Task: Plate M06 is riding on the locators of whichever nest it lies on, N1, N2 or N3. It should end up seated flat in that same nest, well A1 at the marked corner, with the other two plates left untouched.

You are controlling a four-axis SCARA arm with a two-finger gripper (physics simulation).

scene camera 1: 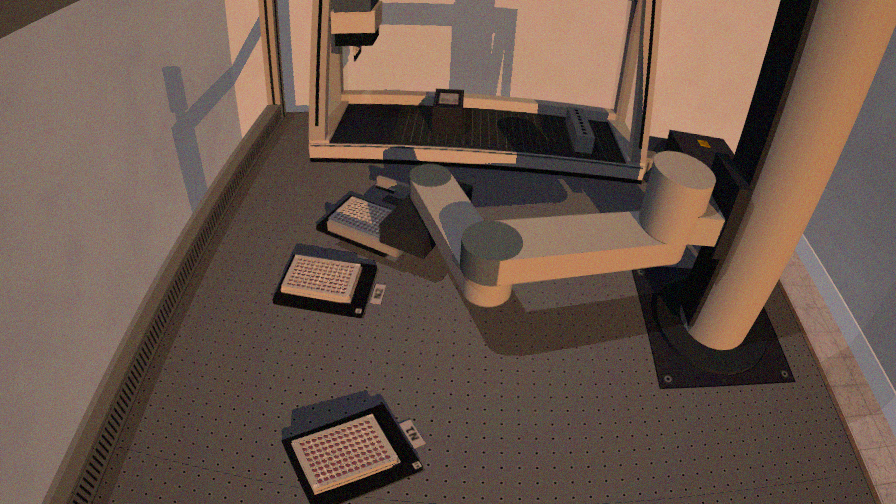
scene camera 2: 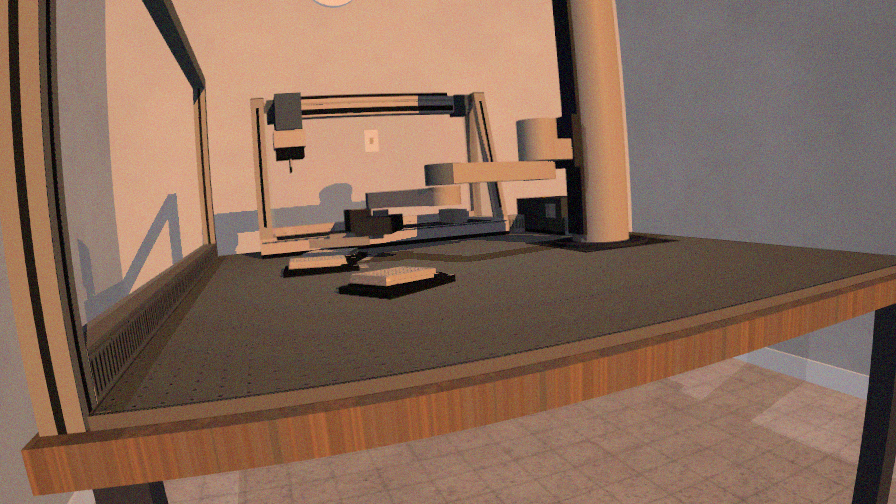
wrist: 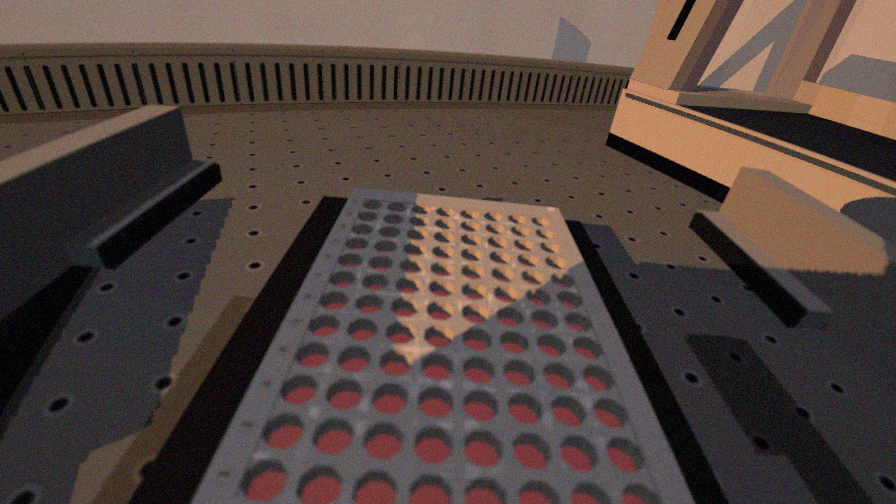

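Three well plates lie on black nests. The far plate (scene camera 1: pixel 359 215) sits under the arm's end and looks tilted on its nest, with one long edge raised. In the wrist view this plate (wrist: pixel 438 351) has red-bottomed wells and runs lengthwise between my fingers. My gripper (wrist: pixel 451 244) is open, with one dark finger on each side of the plate and a gap to each long edge. In scene camera 1 the gripper's dark body (scene camera 1: pixel 404 228) is mostly hidden by the arm. I cannot read any plate label.
A second plate (scene camera 1: pixel 321 277) lies on the middle nest and a third plate (scene camera 1: pixel 344 452) on the near nest beside a tag (scene camera 1: pixel 411 432). The gantry frame (scene camera 1: pixel 476 134) stands just behind the far nest. A slotted rail (scene camera 1: pixel 156 325) runs along the left edge.
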